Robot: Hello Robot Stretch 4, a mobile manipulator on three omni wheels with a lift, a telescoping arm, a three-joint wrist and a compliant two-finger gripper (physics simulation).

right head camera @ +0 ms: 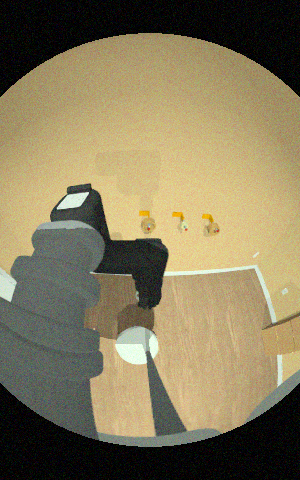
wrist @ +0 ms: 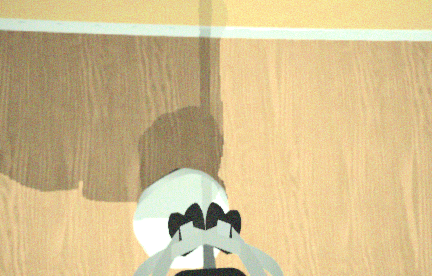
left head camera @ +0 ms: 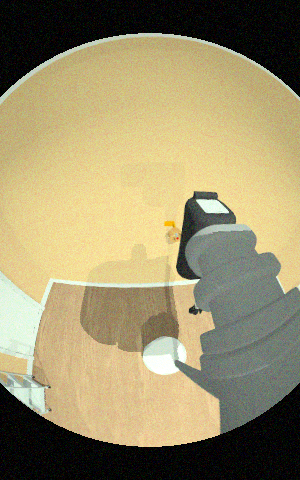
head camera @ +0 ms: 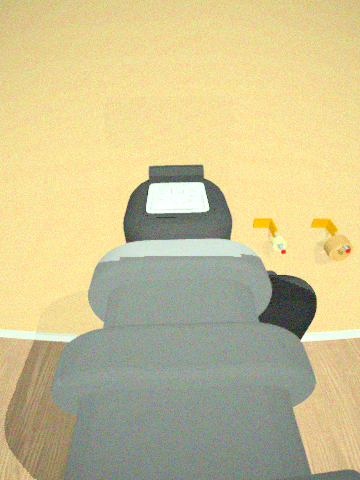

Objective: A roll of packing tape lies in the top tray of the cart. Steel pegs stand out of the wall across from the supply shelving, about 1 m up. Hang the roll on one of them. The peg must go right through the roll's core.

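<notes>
Three pegs on orange brackets stand out of the yellow wall. A tan roll hangs on the left peg with the peg's red tip in front of it. A small pale roll is on the middle peg. Another tan roll is on the right peg, whose red tip shows in front of its core. Which roll is the packing tape I cannot tell. My gripper is shut and empty, its fingertips together, below the pegs and apart from the wall. The cart's top tray is not seen.
A white disc lies low, below the gripper. A pale rack-like object stands at the lower left of the left head view. A brown box-like object is at the right edge. My arm covers part of the wall.
</notes>
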